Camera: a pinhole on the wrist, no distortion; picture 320 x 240 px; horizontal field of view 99.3 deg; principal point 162.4 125.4 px. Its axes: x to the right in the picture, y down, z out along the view. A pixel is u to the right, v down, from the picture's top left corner.
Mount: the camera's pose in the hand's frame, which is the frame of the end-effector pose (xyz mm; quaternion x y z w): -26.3 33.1 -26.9 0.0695 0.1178 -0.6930 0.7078
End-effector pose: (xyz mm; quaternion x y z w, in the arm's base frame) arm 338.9 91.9 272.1 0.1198 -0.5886 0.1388 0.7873
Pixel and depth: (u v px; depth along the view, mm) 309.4 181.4 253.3
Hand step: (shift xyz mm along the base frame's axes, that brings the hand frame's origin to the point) 9.0 -315.5 125.9
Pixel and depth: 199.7 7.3 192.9
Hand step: -160.9 -137.2 -130.6
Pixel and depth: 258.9 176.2 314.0
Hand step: -62.1 -307.8 162.5
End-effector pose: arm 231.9 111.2 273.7 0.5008 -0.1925 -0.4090 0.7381
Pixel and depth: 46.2 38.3 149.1
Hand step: -128.1 17.4 182.9
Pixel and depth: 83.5 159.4 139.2
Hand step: -46.2 -74.7 119.2
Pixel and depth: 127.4 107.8 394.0
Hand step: -284.4 -177.8 192.2
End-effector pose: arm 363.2 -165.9 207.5 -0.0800 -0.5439 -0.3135 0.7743
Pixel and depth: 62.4 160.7 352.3
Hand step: -167.4 292.6 267.6
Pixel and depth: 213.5 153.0 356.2
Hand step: -310.4 -48.5 133.3
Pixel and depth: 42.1 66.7 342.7
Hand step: -210.7 426.6 68.7
